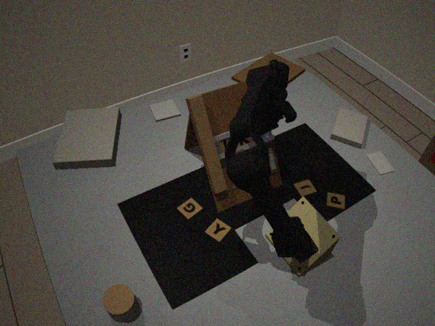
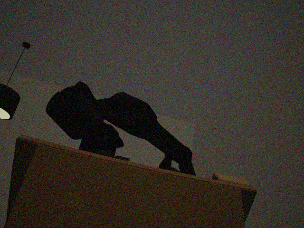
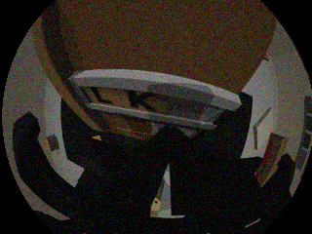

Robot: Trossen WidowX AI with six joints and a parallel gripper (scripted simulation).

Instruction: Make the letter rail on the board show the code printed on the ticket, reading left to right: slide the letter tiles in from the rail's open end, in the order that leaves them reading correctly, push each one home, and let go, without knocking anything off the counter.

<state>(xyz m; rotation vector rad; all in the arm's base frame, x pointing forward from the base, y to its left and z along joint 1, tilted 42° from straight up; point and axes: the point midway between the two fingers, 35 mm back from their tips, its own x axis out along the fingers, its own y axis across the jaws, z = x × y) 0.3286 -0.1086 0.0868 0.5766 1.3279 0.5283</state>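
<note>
Now: the j tile 18 cm below my gripper tip, 13 cm to the right of it and 13 cm behind it. From my gripper tip the other things lie so: y tile (20 cm to the left, 18 cm below, 15 cm behind); then white ticket (10 cm below, 2 cm to the right, 2 cm behind); then black mat (18 cm below, 12 cm behind, 4 cm to the left).
</note>
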